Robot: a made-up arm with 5 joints. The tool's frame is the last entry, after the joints.
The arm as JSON. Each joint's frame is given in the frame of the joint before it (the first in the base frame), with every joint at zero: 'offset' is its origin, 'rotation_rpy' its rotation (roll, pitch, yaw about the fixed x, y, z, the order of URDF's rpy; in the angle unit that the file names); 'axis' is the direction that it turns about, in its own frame. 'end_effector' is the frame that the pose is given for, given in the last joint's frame.
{
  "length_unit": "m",
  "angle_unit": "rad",
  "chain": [
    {
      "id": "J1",
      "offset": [
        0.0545,
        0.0,
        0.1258
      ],
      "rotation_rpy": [
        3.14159,
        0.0,
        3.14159
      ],
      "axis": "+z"
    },
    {
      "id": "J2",
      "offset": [
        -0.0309,
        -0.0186,
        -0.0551
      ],
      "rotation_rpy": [
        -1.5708,
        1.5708,
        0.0
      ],
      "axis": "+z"
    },
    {
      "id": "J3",
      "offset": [
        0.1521,
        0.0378,
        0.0
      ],
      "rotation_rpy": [
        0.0,
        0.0,
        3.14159
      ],
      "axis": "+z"
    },
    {
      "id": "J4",
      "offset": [
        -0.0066,
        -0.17,
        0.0
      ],
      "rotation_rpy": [
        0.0,
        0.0,
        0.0
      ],
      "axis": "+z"
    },
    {
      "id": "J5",
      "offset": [
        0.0,
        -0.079,
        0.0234
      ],
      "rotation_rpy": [
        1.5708,
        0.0,
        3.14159
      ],
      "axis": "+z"
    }
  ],
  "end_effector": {
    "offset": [
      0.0,
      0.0,
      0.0
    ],
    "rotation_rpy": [
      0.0,
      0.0,
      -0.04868
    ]
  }
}
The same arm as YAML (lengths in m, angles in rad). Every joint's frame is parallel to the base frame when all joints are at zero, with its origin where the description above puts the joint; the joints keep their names.
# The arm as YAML. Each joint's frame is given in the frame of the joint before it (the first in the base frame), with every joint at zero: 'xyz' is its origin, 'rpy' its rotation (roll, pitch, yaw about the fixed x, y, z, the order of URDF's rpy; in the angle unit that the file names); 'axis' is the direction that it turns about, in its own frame. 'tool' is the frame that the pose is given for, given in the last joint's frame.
units:
  length: m
  angle: rad
joints:
  - name: J1
    type: revolute
    origin:
      xyz: [0.0545, 0.0, 0.1258]
      rpy: [0.0, 0.0, 0.0]
    axis: [0.0, 0.0, -1.0]
  - name: J2
    type: revolute
    origin:
      xyz: [0.0309, -0.0186, 0.0551]
      rpy: [0.0, 0.0, 0.0]
    axis: [0.0, 1.0, 0.0]
  - name: J3
    type: revolute
    origin:
      xyz: [0.0378, 0.0, 0.1521]
      rpy: [0.0, 0.0, 0.0]
    axis: [0.0, 1.0, 0.0]
  - name: J4
    type: revolute
    origin:
      xyz: [0.17, 0.0, 0.0066]
      rpy: [0.0, 0.0, 0.0]
    axis: [0.0, 1.0, 0.0]
  - name: J5
    type: revolute
    origin:
      xyz: [0.079, 0.0234, 0.0]
      rpy: [0.0, 0.0, 0.0]
    axis: [-1.0, 0.0, 0.0]
tool:
  origin:
    xyz: [0.0, 0.0, 0.0]
    rpy: [1.5708, -1.5221, -1.5708]

